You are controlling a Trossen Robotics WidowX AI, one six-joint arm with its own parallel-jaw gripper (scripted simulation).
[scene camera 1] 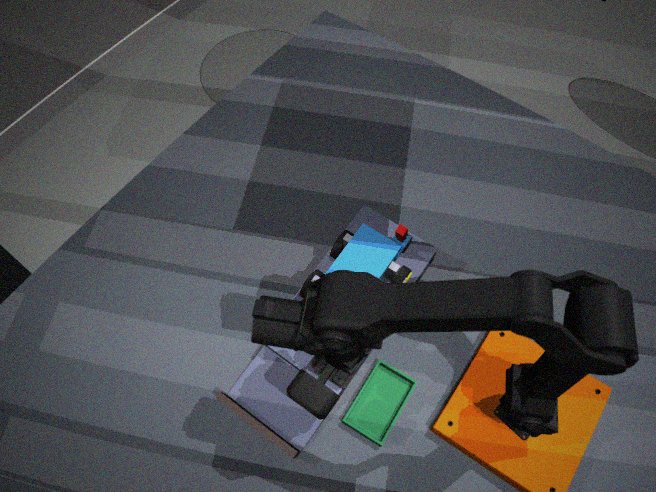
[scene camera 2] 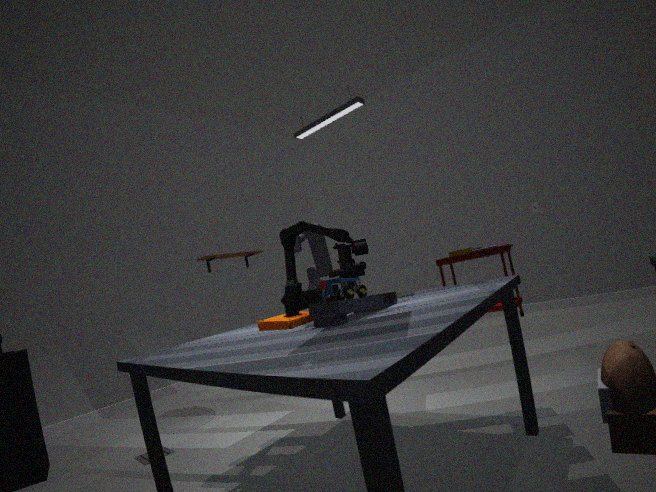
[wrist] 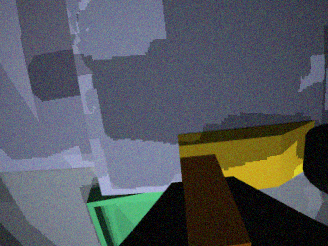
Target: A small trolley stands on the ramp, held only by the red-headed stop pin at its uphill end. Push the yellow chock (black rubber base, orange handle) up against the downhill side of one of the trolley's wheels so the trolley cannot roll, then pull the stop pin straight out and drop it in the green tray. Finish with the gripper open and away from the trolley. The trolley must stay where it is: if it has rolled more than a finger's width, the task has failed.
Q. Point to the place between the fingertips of my gripper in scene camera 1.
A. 345, 360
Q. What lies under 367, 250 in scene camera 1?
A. A blue trolley.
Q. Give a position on a brown strip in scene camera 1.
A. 226, 400
